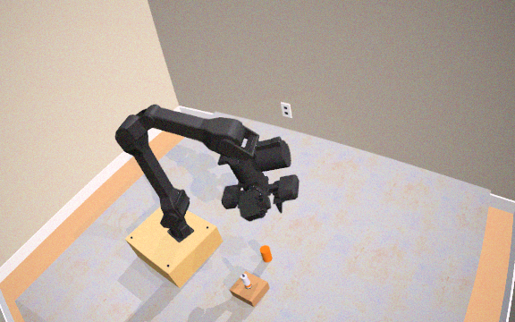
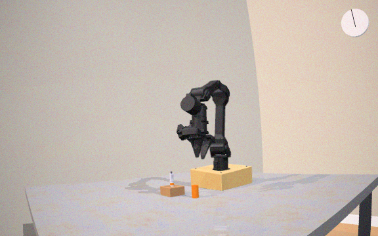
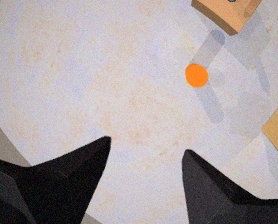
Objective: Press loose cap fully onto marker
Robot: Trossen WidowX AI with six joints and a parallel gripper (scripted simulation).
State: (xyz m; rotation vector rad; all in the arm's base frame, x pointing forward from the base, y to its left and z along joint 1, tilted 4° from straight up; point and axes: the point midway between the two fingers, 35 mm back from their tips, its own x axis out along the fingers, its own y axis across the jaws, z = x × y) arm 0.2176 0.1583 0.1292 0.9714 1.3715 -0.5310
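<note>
Now: gripper tip 130 mm above the orange cap and 50 mm to the left of it. Round my gripper tip: holder block (170 mm to the right, 140 mm below, 40 mm ahead).
</note>
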